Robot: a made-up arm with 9 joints. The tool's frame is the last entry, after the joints.
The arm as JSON. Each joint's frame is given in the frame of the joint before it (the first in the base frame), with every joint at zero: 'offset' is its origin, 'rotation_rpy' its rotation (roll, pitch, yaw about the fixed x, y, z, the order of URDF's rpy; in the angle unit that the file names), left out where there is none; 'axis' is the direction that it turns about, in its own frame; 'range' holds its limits. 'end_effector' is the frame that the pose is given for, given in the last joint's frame.
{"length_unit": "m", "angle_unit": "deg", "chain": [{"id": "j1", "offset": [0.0, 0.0, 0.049], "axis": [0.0, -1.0, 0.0], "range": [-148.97, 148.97]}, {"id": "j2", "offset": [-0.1, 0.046, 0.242], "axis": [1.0, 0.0, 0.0], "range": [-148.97, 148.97]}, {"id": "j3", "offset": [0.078, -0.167, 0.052], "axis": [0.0, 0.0, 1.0], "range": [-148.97, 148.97]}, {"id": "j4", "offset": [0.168, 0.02, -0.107], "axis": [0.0, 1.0, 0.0], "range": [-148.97, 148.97]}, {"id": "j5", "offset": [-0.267, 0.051, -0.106], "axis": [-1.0, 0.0, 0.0], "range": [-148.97, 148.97]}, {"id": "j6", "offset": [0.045, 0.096, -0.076], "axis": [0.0, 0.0, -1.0], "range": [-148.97, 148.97]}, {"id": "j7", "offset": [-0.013, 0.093, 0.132], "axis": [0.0, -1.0, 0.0], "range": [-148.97, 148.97]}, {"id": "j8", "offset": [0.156, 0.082, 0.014], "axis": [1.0, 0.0, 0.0], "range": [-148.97, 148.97]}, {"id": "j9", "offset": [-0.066, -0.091, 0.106], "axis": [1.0, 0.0, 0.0], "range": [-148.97, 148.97]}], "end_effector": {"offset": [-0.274, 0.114, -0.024]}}
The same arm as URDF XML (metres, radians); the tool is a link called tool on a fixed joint. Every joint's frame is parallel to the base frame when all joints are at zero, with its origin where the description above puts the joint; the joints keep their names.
<robot name="arm">
<joint name="j1" type="revolute"><parent link="base"/><child link="link1"/><origin xyz="0 0 0.049" rpy="0 0 0"/><axis xyz="0 -1 0"/><limit lower="-2.6" upper="2.6"/></joint>
<joint name="j2" type="revolute"><parent link="link1"/><child link="link2"/><origin xyz="-0.1 0.046 0.242" rpy="0 0 0"/><axis xyz="1 0 0"/><limit lower="-2.6" upper="2.6"/></joint>
<joint name="j3" type="revolute"><parent link="link2"/><child link="link3"/><origin xyz="0.078 -0.167 0.052" rpy="0 0 0"/><axis xyz="0 0 1"/><limit lower="-2.6" upper="2.6"/></joint>
<joint name="j4" type="revolute"><parent link="link3"/><child link="link4"/><origin xyz="0.168 0.02 -0.107" rpy="0 0 0"/><axis xyz="0 1 0"/><limit lower="-2.6" upper="2.6"/></joint>
<joint name="j5" type="revolute"><parent link="link4"/><child link="link5"/><origin xyz="-0.267 0.051 -0.106" rpy="0 0 0"/><axis xyz="-1 0 0"/><limit lower="-2.6" upper="2.6"/></joint>
<joint name="j6" type="revolute"><parent link="link5"/><child link="link6"/><origin xyz="0.045 0.096 -0.076" rpy="0 0 0"/><axis xyz="0 0 -1"/><limit lower="-2.6" upper="2.6"/></joint>
<joint name="j7" type="revolute"><parent link="link6"/><child link="link7"/><origin xyz="-0.013 0.093 0.132" rpy="0 0 0"/><axis xyz="0 -1 0"/><limit lower="-2.6" upper="2.6"/></joint>
<joint name="j8" type="revolute"><parent link="link7"/><child link="link8"/><origin xyz="0.156 0.082 0.014" rpy="0 0 0"/><axis xyz="1 0 0"/><limit lower="-2.6" upper="2.6"/></joint>
<joint name="j9" type="revolute"><parent link="link8"/><child link="link9"/><origin xyz="-0.066 -0.091 0.106" rpy="0 0 0"/><axis xyz="1 0 0"/><limit lower="-2.6" upper="2.6"/></joint>
<joint name="tool_joint" type="fixed"><parent link="link9"/><child link="tool"/><origin xyz="-0.274 0.114 -0.024" rpy="0 0 0"/></joint>
<link name="base"/>
<link name="link1"/>
<link name="link2"/>
<link name="link3"/>
<link name="link4"/>
<link name="link5"/>
<link name="link6"/>
<link name="link7"/>
<link name="link8"/>
<link name="link9"/>
<link name="tool"/>
</robot>

